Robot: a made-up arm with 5 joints. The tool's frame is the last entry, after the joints.
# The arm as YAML. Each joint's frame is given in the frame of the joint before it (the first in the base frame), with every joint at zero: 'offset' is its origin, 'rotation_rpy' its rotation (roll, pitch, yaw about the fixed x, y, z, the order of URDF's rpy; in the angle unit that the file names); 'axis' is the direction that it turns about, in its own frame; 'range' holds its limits. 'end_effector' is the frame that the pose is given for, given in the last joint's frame.
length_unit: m
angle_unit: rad
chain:
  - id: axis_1
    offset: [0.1, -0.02, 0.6]
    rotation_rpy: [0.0, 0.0, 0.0]
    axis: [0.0, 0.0, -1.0]
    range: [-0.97, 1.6]
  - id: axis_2
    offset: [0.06, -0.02, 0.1]
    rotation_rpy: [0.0, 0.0, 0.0]
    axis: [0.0, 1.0, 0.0]
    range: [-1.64, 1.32]
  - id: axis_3
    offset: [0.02, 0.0, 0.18]
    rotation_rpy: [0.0, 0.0, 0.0]
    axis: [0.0, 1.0, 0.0]
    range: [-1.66, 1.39]
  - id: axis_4
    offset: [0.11, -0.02, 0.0]
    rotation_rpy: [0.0, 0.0, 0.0]
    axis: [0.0, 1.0, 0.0]
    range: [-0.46, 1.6]
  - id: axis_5
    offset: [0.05, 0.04, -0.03]
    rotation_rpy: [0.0, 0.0, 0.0]
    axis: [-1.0, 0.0, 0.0]
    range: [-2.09, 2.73]
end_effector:
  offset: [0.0, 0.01, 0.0]
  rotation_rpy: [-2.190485, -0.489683, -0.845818]
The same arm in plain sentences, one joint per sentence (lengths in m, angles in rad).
The arm has five revolute joints in a row. What follows holds with every joint at zero, and every direction is one of the base frame's. Joint 1 lies 0.1 m along +x and 0.02 m along -y and 0.6 m along +z from the base frame's origin and turns about -z, from -0.97 to 1.6 rad. Joint 2 lies 0.06 m along +x and 0.02 m along -y and 0.1 m along +z from joint 1 and turns about +y, from -1.64 to 1.32 rad. Joint 3 lies 0.02 m along +x and 0.18 m along +z from joint 2 and turns about +y, from -1.66 to 1.39 rad. Joint 4 lies 0.11 m along +x and 0.02 m along -y from joint 3 and turns about +y, from -0.46 to 1.6 rad. Joint 5 lies 0.05 m along +x and 0.04 m along +y and 0.03 m along -z from joint 4 and turns about -x, from -2.09 to 2.73 rad. The tool frame, which is the frame that the pose is given for, lies 0.01 m along +y from joint 5; its axes are the base frame's turned by roll -2.1905, pitch -0.4897 and yaw -0.8458 rad (as in URDF: about the fixed x, then y, then z).
